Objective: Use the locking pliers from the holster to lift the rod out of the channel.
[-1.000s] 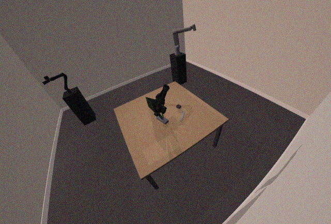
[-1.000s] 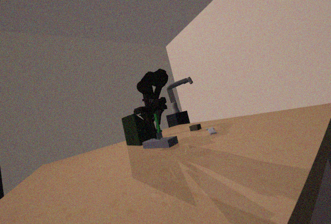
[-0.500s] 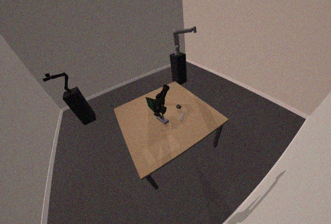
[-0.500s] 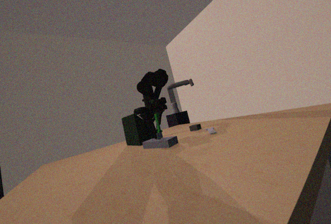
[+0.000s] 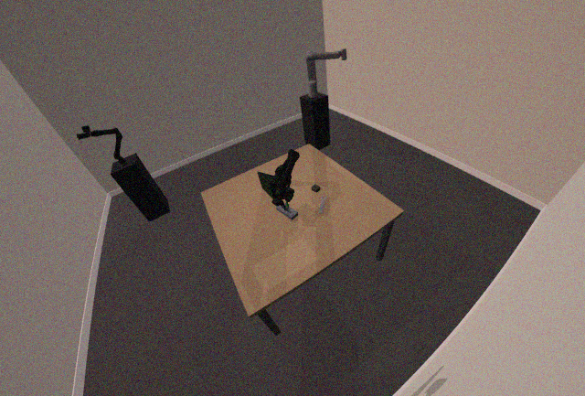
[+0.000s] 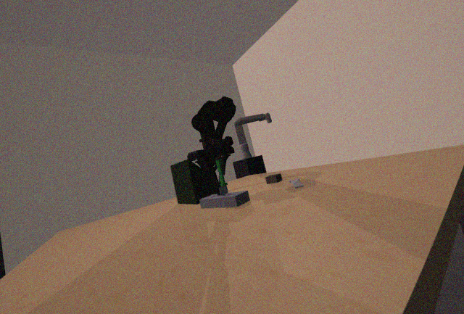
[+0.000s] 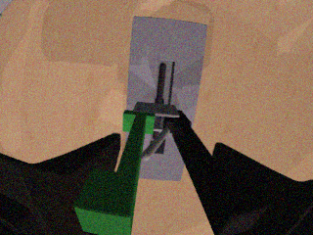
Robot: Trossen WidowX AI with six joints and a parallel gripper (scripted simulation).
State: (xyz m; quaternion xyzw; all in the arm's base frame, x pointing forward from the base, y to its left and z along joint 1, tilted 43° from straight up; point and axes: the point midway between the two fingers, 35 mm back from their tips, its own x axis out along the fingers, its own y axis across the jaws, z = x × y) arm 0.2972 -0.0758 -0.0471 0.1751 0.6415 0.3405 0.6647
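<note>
Right now the dark handle is 2 cm to the right of my gripper tip. The rest, counted from my gripper tip: grey channel block (8 cm below); then grey piece (29 cm to the left, 10 cm below, 10 cm ahead); then dark rod (9 cm below, 1 cm to the left).
</note>
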